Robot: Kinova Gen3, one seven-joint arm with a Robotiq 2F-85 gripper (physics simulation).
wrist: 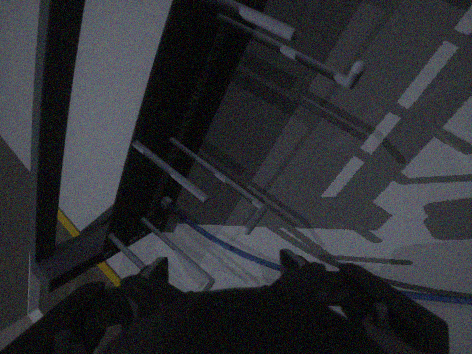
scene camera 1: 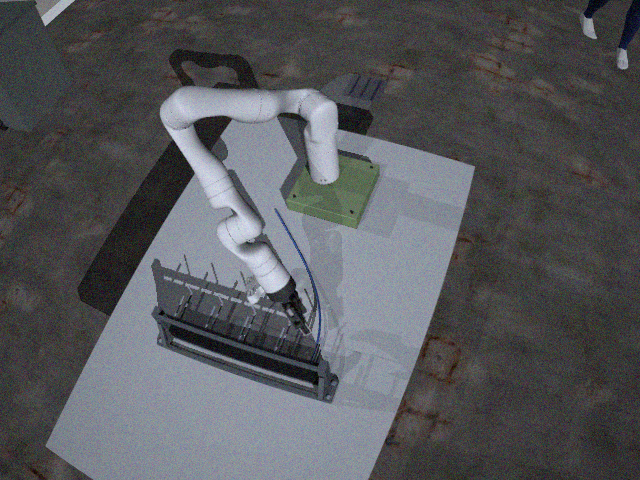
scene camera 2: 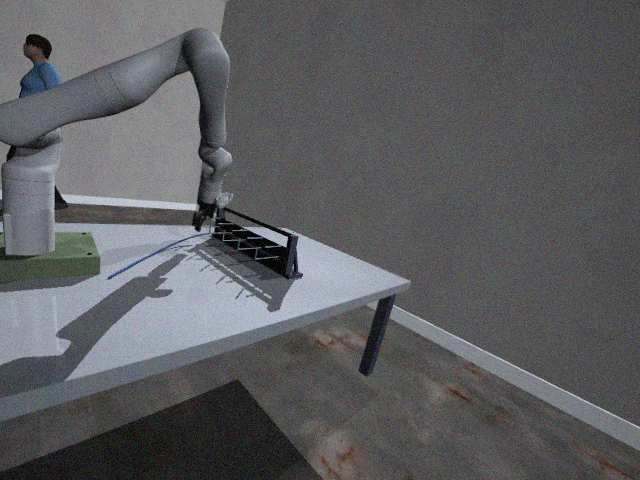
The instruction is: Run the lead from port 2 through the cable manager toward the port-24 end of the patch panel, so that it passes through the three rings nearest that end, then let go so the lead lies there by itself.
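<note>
The dark patch panel (scene camera 1: 242,353) (scene camera 2: 290,252) (wrist: 175,88) stands on the grey table (scene camera 1: 223,429) (scene camera 2: 199,310), with the thin rods of its cable manager (scene camera 1: 186,265) (wrist: 171,173) sticking out behind it. The blue lead (scene camera 1: 311,278) (scene camera 2: 151,255) (wrist: 227,246) is plugged in at the panel's right end in scene camera 1 and curves back over the table toward the arm's base. It passes through no ring at the far left end. My gripper (scene camera 1: 300,315) (scene camera 2: 207,222) (wrist: 225,266) is open and empty, low among the rods at the lead's end of the panel, with the lead close by the fingertips.
The arm's green base block (scene camera 1: 337,200) (scene camera 2: 87,252) sits at the back of the table. The manager's rods stand close on both sides of the fingers. The table's edges and a dark leg (scene camera 2: 376,333) show in scene camera 2.
</note>
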